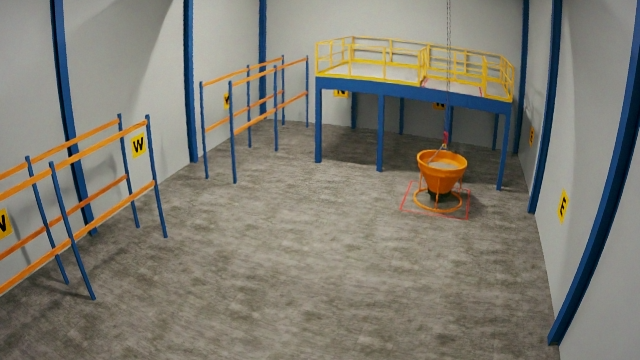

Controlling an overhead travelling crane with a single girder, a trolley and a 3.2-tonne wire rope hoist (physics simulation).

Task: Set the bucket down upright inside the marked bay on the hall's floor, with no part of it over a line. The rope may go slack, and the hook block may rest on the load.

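Observation:
The orange bucket [442, 172] is upright at the right of the hall, in front of the platform. Its round foot ring appears within the red lines of the marked bay [469, 205] on the floor, with its front edge very near the front line. Whether the ring touches the floor cannot be told for sure. My hook [444, 145] hangs under the red hook block just above the bucket's rim and is shut on the bucket by its bail, which leans down to the left side of the rim. The ropes above look straight.
A blue platform [347, 84] with yellow railings stands behind the bucket; red lines also show on its deck. Its front right leg [504, 152] is close to the bay. Blue and orange racks [232, 132] [157, 182] stand along the left wall. A blue wall column [545, 110] stands at the right.

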